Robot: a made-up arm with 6 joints. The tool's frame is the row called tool.
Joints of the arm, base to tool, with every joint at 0 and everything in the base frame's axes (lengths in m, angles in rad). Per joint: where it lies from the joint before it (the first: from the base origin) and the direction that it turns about. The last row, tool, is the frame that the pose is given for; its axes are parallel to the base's.
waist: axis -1 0 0 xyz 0 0 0.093
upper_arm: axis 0 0 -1 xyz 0.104 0.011 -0.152
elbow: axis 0 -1 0 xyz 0.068 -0.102 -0.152
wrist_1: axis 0 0 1 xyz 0.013 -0.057 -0.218
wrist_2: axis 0 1 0 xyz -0.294 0.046 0.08
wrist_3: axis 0 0 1 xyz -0.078 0.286 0.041
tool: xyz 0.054 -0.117 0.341
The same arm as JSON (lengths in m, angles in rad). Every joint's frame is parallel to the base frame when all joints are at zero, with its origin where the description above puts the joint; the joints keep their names.
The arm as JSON. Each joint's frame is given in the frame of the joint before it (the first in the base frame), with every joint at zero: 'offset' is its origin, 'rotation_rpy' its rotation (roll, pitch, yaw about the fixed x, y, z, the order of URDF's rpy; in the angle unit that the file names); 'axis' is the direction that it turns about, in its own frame. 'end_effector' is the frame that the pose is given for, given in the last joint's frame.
{"length_unit": "m", "angle_unit": "rad", "chain": [{"id": "waist", "offset": [0.0, 0.0, 0.093], "rotation_rpy": [0.0, 0.0, 0.0], "axis": [-1.0, 0.0, 0.0]}, {"id": "upper_arm", "offset": [0.104, 0.011, -0.152], "rotation_rpy": [0.0, 0.0, 0.0], "axis": [0.0, 0.0, -1.0]}, {"id": "elbow", "offset": [0.068, -0.102, -0.152], "rotation_rpy": [0.0, 0.0, 0.0], "axis": [0.0, -1.0, 0.0]}, {"id": "wrist_1", "offset": [0.013, -0.057, -0.218], "rotation_rpy": [0.0, 0.0, 0.0], "axis": [0.0, 0.0, 1.0]}, {"id": "wrist_2", "offset": [-0.294, 0.046, 0.08], "rotation_rpy": [0.0, 0.0, 0.0], "axis": [0.0, 1.0, 0.0]}, {"id": "wrist_3", "offset": [-0.078, 0.286, 0.041], "rotation_rpy": [0.0, 0.0, 0.0], "axis": [0.0, 0.0, 1.0]}], "end_effector": {"offset": [0.054, -0.117, 0.341], "rotation_rpy": [0.0, 0.0, 0.0]}}
